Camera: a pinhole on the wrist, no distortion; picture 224 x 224 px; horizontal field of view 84.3 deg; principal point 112.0 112.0 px. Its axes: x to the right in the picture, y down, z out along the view. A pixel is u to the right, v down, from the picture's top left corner.
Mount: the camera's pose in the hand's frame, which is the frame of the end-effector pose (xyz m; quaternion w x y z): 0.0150 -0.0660 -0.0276 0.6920 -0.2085 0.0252 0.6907
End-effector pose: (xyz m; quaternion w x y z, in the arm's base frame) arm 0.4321 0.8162 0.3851 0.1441 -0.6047 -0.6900 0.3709
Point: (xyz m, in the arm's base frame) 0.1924 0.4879 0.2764
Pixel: 61 158
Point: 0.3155 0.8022 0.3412
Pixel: 80 69
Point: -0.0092 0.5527 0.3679
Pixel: outside the picture
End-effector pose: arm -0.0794 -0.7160 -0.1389 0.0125 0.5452 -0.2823 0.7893
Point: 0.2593 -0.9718 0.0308
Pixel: 96 59
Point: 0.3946 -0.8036 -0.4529
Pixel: 104 192
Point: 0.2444 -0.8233 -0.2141
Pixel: 100 140
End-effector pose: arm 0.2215 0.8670 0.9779 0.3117 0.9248 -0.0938 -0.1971
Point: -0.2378 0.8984 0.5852
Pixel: 23 162
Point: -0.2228 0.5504 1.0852
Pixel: 178 173
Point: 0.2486 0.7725 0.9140
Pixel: 173 22
